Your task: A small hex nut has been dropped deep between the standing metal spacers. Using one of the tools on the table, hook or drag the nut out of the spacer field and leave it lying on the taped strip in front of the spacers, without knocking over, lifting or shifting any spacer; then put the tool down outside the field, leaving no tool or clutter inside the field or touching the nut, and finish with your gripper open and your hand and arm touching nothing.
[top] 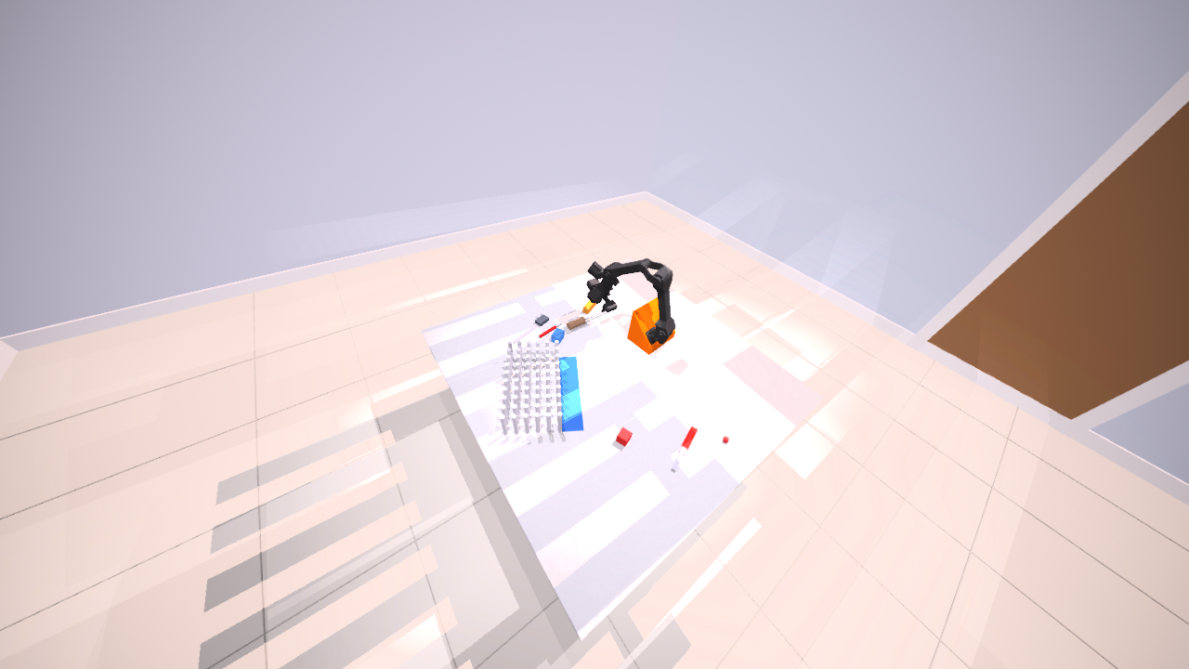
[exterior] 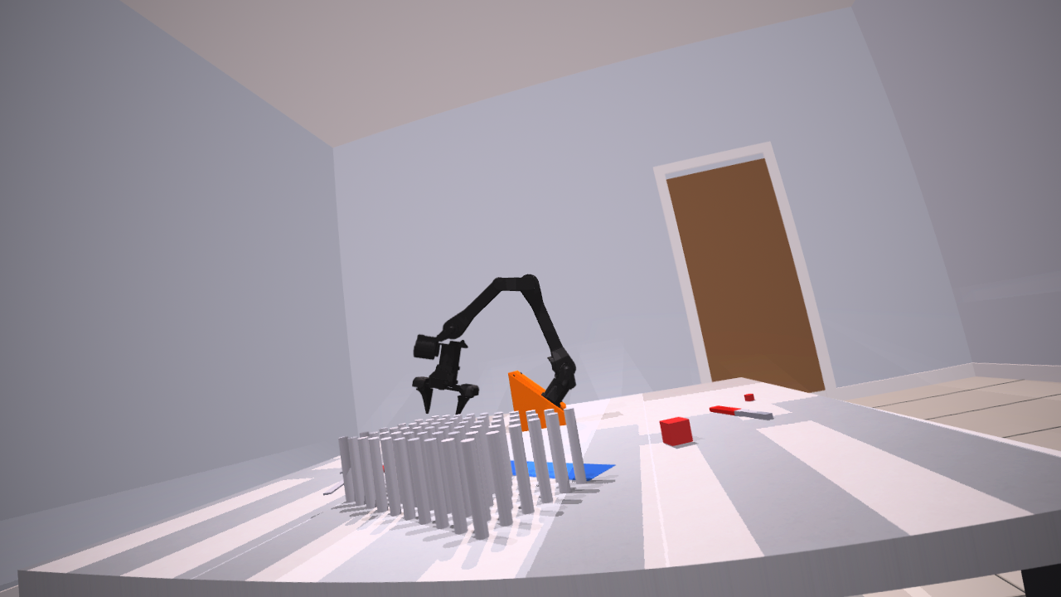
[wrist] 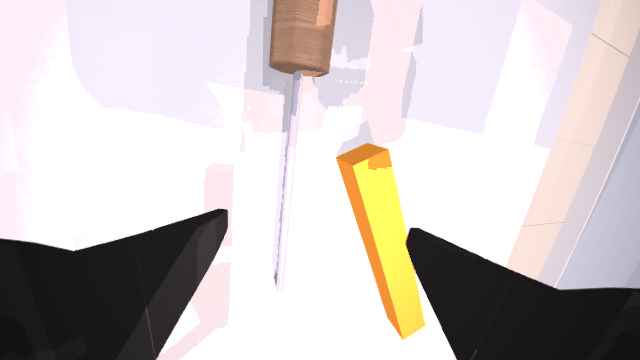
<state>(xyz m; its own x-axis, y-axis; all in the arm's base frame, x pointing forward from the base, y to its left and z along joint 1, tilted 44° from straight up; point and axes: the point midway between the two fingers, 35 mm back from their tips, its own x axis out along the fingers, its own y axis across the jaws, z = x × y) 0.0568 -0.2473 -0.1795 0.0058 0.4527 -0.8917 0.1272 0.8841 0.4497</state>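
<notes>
Now: gripper tip 210 mm short of the thin red stick, 60 mm to the left of it and 70 mm above it. The rest, counted from my gripper tip: blue block (250 mm ahead, 60 mm below); then blue taped strip (400 mm ahead, 260 mm to the left, 80 mm below); then yellow bar (80 mm behind, 90 mm to the right, 60 mm below).
</notes>
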